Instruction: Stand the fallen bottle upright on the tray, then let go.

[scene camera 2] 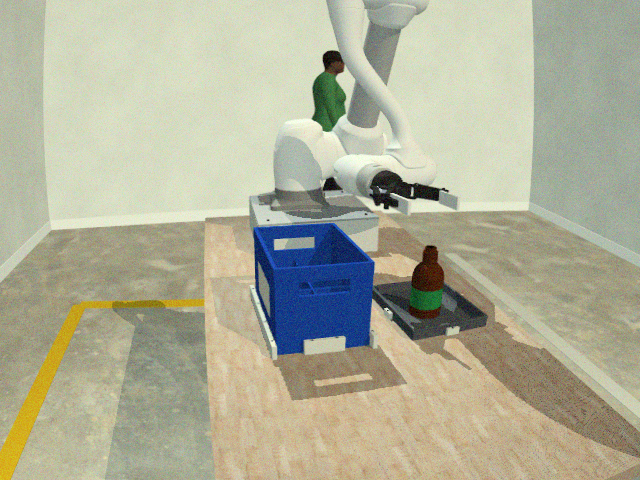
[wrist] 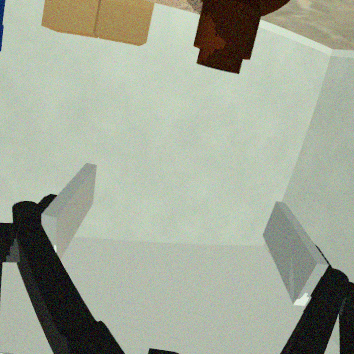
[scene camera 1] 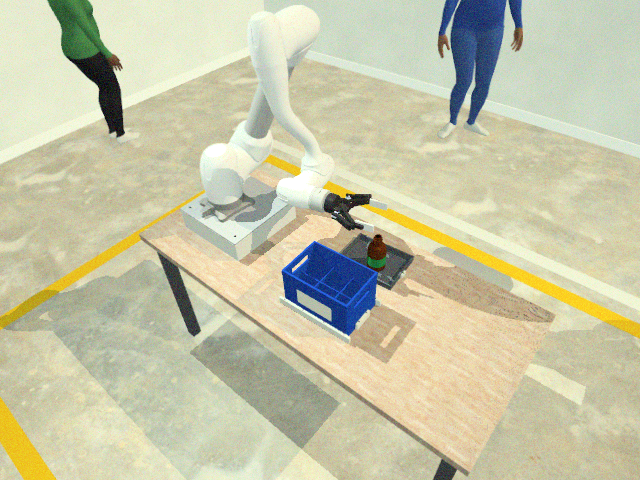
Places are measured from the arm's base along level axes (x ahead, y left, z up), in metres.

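Pixels of known places: gripper, between the fingertips: [scene camera 2: 435, 205] [wrist: 184, 202] [scene camera 1: 380, 217]; arm's base, origin of its link: [scene camera 2: 298, 202] [scene camera 1: 227, 203].
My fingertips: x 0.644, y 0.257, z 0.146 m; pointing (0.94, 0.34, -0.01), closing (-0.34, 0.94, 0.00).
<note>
Ahead of a thing's pixels: the offset from my fingertips to its top centre. Level surfaces: height alone.
The brown bottle {0.003 m back, 0.002 m right, 0.092 m down} [scene camera 1: 377, 253] [scene camera 2: 428, 281] with a green label stands upright on the dark grey tray {0.021 m back, 0.009 m left, 0.226 m down} [scene camera 1: 397, 267] [scene camera 2: 429, 329]. In the wrist view the bottle's neck {0.003 m back, 0.002 m right, 0.102 m down} [wrist: 226, 35] shows at the top edge, upside down, beyond the fingers. My gripper [scene camera 1: 373, 215] [scene camera 2: 428, 202] [wrist: 184, 202] is open, with its two light finger pads wide apart and nothing between them. It is level in the air, higher than the bottle's top and on the robot-base side of it, apart from the bottle.
A blue crate {0.007 m ahead, 0.266 m right, 0.076 m down} [scene camera 1: 289, 285] [scene camera 2: 323, 310] with compartments stands beside the tray on the wooden table {0.252 m down} [scene camera 1: 439, 372] [scene camera 2: 330, 434], between low white stops. A person in green [scene camera 1: 82, 36] [scene camera 2: 328, 100] and one in blue [scene camera 1: 475, 51] stand on the floor beyond the table.
</note>
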